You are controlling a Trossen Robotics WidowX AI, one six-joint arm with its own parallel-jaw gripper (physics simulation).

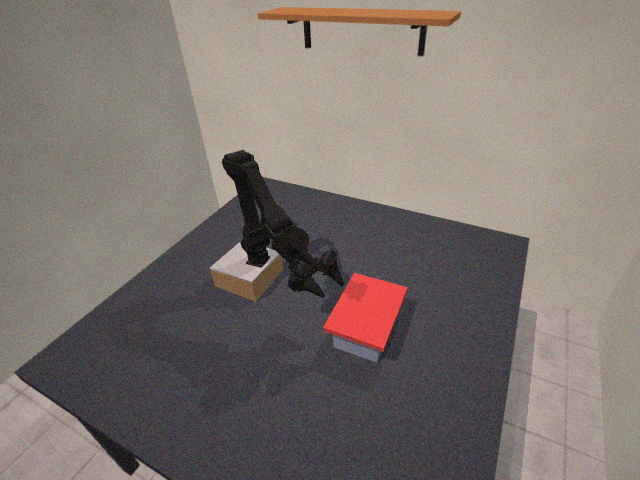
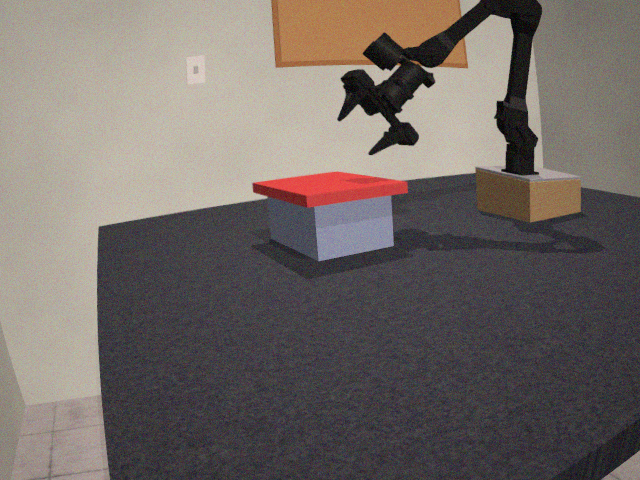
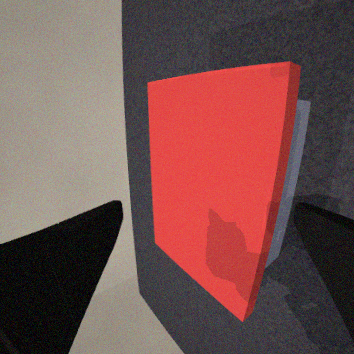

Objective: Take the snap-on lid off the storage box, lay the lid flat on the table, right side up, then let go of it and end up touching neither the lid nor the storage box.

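Note:
The red lid [image 1: 368, 312] [image 2: 330, 186] [image 3: 215, 160] lies flat on top of the blue-grey storage box [image 1: 356, 348] [image 2: 354, 227] [image 3: 288, 200] and overhangs its sides. The box stands upright on the table. My gripper [image 1: 333, 290] [image 2: 354, 136] [image 3: 208, 210] is open and empty. It is tilted, with its fingers pointing obliquely down toward the lid, and hangs above and beside the lid's edge nearest the arm's base, apart from lid and box. Its shadow falls on the lid's top. The inside of the box is hidden by the lid.
The arm stands on a wooden block [image 1: 235, 285] [image 2: 554, 198] with a pale top on the dark table [image 1: 439, 413] [image 2: 232, 361]. A wooden shelf [image 1: 359, 16] is on the wall behind, high above the table. A brown board [image 2: 330, 31] hangs on a wall.

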